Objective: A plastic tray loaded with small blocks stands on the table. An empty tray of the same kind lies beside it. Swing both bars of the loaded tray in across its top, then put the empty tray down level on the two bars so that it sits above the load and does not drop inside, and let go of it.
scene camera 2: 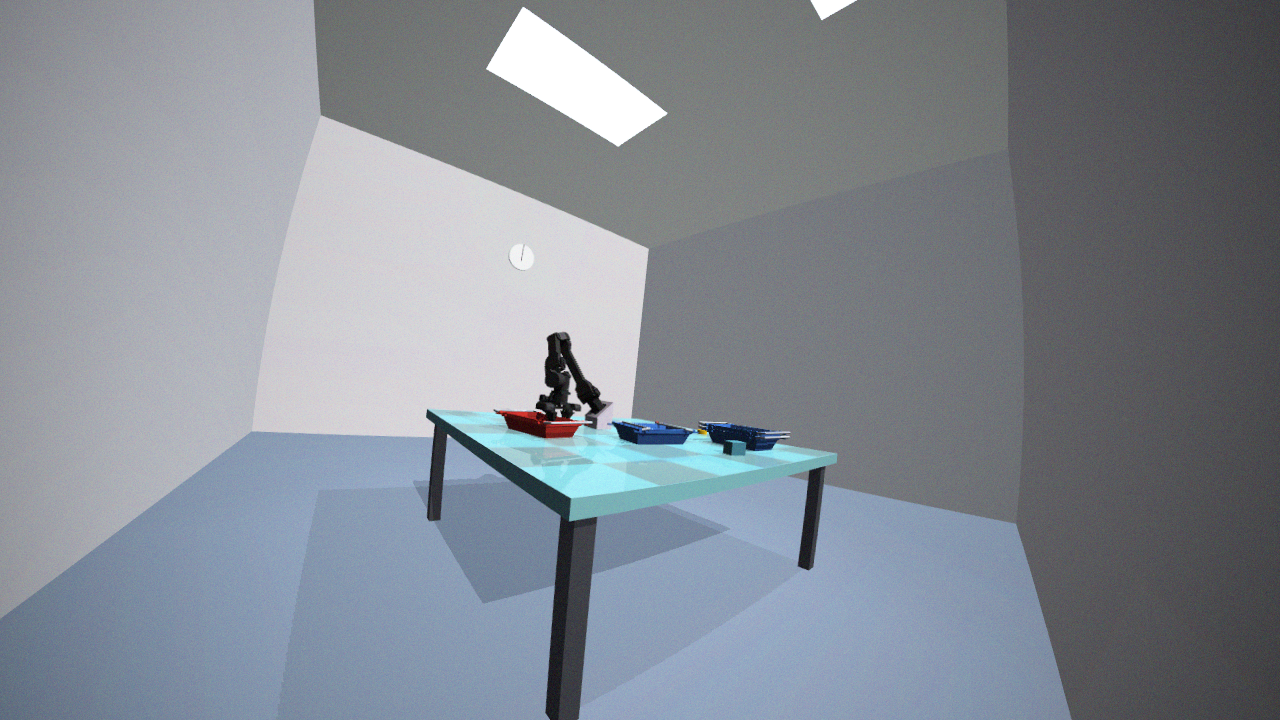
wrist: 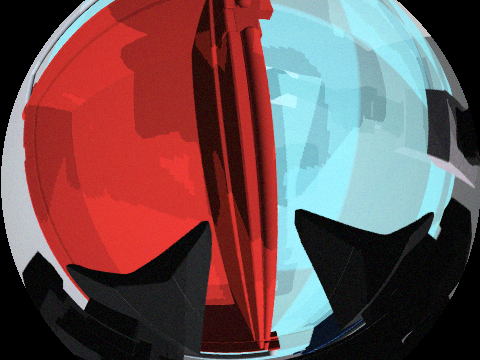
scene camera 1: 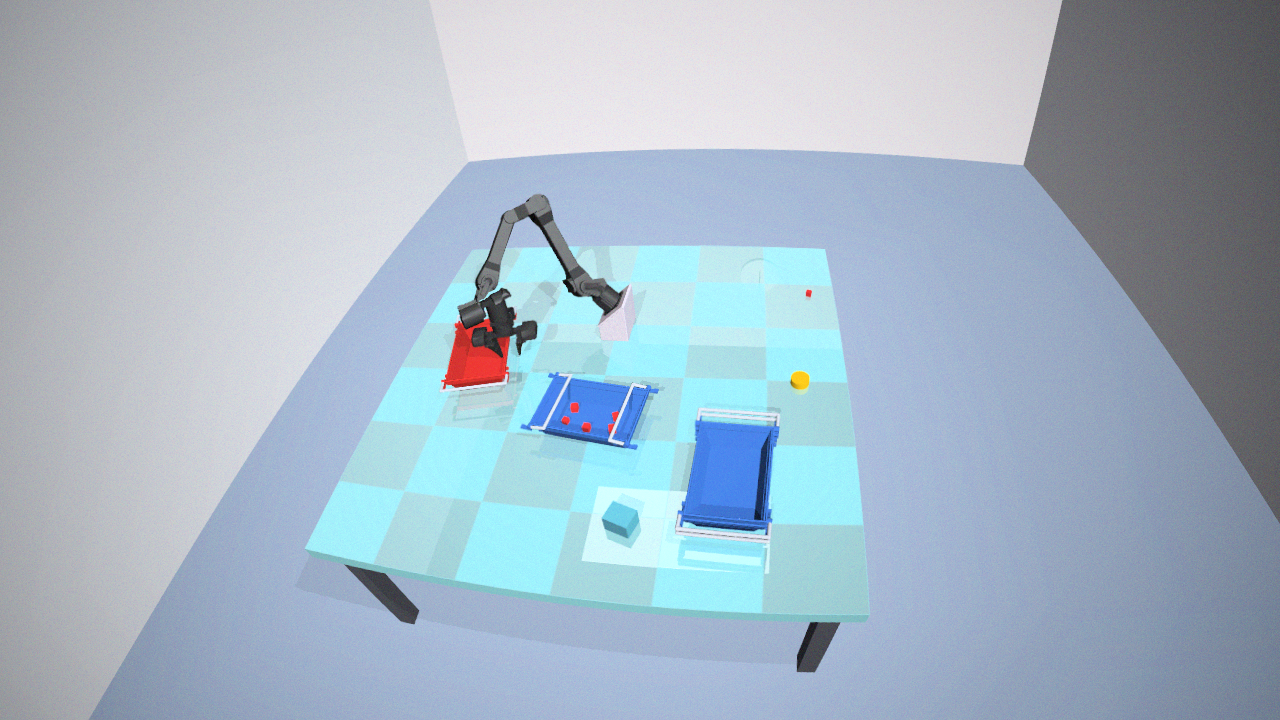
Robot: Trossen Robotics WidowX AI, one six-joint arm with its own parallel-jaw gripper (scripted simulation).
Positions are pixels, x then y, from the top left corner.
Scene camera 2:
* my gripper: 556, 429
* red tray: 532, 422
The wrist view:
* my gripper: 253, 222
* red tray: 144, 125
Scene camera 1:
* my gripper: 511, 355
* red tray: 470, 367
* teal cube: 620, 519
